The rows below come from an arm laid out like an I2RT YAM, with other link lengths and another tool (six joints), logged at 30 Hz.
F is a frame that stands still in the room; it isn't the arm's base.
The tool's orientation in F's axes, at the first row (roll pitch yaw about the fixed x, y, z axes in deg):
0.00 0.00 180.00
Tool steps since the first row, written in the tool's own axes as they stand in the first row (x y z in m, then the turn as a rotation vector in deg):
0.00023 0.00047 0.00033 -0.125 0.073 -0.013
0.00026 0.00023 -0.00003 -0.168 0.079 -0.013
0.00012 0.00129 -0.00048 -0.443 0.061 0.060
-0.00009 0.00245 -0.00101 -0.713 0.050 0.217
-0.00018 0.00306 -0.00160 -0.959 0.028 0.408
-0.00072 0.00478 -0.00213 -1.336 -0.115 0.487
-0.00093 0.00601 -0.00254 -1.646 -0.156 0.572
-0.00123 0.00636 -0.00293 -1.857 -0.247 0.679
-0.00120 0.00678 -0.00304 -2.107 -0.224 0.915
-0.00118 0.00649 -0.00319 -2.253 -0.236 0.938
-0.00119 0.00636 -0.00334 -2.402 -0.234 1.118
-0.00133 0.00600 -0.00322 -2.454 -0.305 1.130
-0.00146 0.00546 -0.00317 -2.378 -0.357 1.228
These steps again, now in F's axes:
-0.00023 -0.00047 0.00033 0.125 -0.073 -0.013
-0.00026 -0.00023 -0.00003 0.168 -0.079 -0.013
-0.00012 -0.00129 -0.00048 0.443 -0.061 0.060
0.00009 -0.00245 -0.00101 0.713 -0.050 0.217
0.00018 -0.00306 -0.00160 0.959 -0.028 0.408
0.00072 -0.00478 -0.00213 1.336 0.115 0.487
0.00093 -0.00601 -0.00254 1.646 0.156 0.572
0.00123 -0.00636 -0.00293 1.857 0.247 0.679
0.00120 -0.00678 -0.00304 2.107 0.224 0.915
0.00118 -0.00649 -0.00319 2.253 0.236 0.938
0.00119 -0.00636 -0.00334 2.402 0.234 1.118
0.00133 -0.00600 -0.00322 2.454 0.305 1.130
0.00146 -0.00546 -0.00317 2.378 0.357 1.228

